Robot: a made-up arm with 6 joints.
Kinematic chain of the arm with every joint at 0, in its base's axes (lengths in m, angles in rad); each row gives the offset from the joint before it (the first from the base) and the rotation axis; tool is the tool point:
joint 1: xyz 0 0 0.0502 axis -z
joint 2: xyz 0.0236 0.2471 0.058 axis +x
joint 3: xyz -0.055 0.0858 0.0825 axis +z
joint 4: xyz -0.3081 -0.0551 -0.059 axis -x
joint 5: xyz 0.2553 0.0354 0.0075 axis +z
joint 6: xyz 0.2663 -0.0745 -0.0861 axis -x
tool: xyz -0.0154 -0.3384 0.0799
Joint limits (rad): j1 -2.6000..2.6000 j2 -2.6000..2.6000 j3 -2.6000..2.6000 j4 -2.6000..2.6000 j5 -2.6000..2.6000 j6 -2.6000..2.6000
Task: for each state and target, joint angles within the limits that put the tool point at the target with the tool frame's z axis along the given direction. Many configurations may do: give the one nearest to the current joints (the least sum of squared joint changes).
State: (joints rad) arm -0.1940 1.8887 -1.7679 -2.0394 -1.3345 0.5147
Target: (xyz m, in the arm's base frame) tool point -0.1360 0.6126 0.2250 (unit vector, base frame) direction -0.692 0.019 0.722
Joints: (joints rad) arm -0.4612 1.6749 -2.5099 -2.0778 -0.7526 0.1308
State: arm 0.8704 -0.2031 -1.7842 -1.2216 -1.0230 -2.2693
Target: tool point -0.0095 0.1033 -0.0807 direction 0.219 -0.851 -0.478
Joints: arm 0.9326 0.3223 -2.5955 -1.4474 -1.0761 -2.6000
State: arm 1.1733 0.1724 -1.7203 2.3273 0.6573 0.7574
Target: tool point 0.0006 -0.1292 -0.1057 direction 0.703 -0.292 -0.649
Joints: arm 1.7294 0.3157 -0.8994 2.5334 1.1894 0.3096
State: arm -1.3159 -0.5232 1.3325 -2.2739 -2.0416 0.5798
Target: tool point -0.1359 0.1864 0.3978 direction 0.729 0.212 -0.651
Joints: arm -1.8440 -1.2889 1.4743 -2.3659 -2.5830 0.8930
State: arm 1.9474 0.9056 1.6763 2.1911 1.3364 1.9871
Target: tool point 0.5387 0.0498 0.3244 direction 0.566 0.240 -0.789
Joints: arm 1.6973 1.5498 0.9781 1.7495 0.9617 1.6483
